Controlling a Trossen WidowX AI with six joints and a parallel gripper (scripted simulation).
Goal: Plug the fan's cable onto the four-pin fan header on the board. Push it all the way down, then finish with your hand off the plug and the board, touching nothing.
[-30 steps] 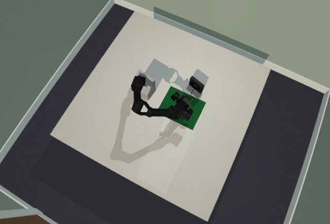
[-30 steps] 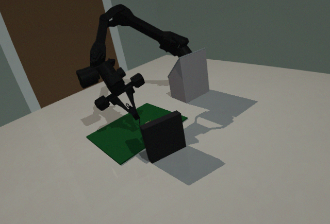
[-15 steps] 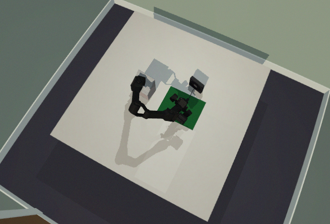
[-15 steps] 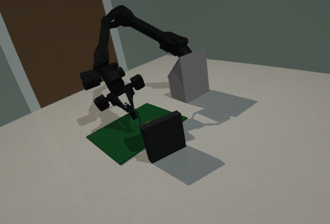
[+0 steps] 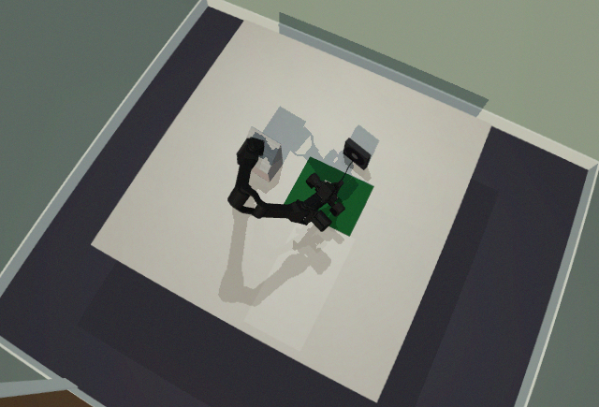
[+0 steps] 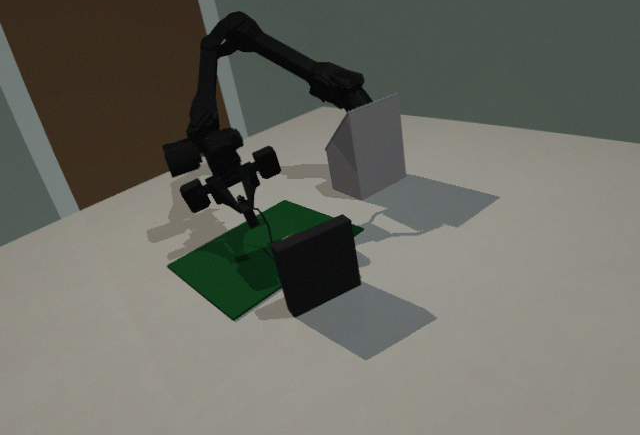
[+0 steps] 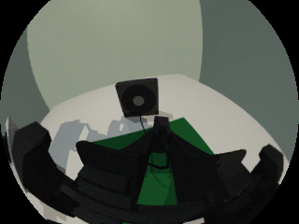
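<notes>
My gripper tip is now 12 cm above the green board, 3 cm past it and 2 cm to the left of it. Also, from my gripper tip: pale fan header 11 cm below, 5 cm behind, 3 cm to the left; dark plug 1 cm below; black square fan 17 cm to the left, 5 cm below, 1 cm ahead.
</notes>
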